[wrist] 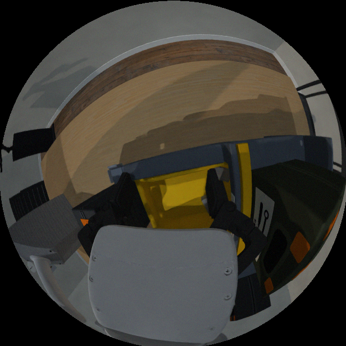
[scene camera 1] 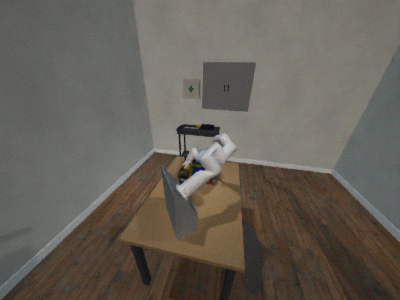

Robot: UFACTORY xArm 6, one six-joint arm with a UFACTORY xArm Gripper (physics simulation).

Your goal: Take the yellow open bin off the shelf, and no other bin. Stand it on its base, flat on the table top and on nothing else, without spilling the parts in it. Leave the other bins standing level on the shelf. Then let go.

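Where they show: gripper, fingertip midpoint: [scene camera 1: 182,169]; arm's base, origin of the base link: [scene camera 1: 181,192].
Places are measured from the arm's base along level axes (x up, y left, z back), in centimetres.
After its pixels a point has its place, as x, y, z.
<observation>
The yellow open bin [wrist: 185,196] is below my gripper in the wrist view, beside a long slate-blue bar [wrist: 190,159] that looks like part of the shelf. Small grey parts [wrist: 222,173] show at its right end. What its base rests on is hidden. My gripper [wrist: 167,179] is open, its black fingers wide apart over the bin, with nothing held between them. A separate upright yellow strip [wrist: 244,165] stands to the right of the bin. In the scene view, yellow, blue and red things show small behind the white arm [scene camera 1: 212,162] @[19.5, -20.5, -5.1]; the fingers and the bins cannot be told apart there.
A dark green case [wrist: 300,195] with orange latches stands close on the right in the wrist view. A black box is partly hidden behind the left finger. The wooden table [scene camera 1: 220,200] @[-29.4, -33.4, -18.0] [wrist: 125,110] extends beyond the slate-blue bar. A grey slanted panel [scene camera 1: 180,210] @[-2.3, 1.0, 12.3] stands near the table's front.
</observation>
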